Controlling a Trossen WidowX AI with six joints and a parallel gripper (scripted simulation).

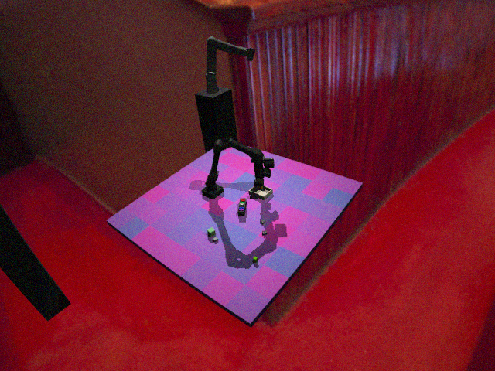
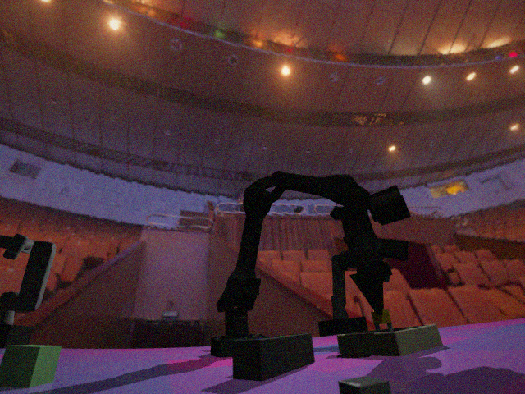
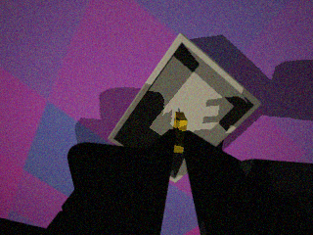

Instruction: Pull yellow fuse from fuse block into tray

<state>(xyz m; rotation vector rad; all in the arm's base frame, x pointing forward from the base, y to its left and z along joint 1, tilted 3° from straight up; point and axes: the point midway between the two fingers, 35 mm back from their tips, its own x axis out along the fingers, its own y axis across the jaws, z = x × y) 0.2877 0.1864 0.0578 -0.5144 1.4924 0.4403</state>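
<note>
Now: gripper tip 1 cm above the yellow fuse. The rest, counted from my gripper tip: pale square tray 6 cm below; then green cube 48 cm to the right, 4 cm below.
</note>
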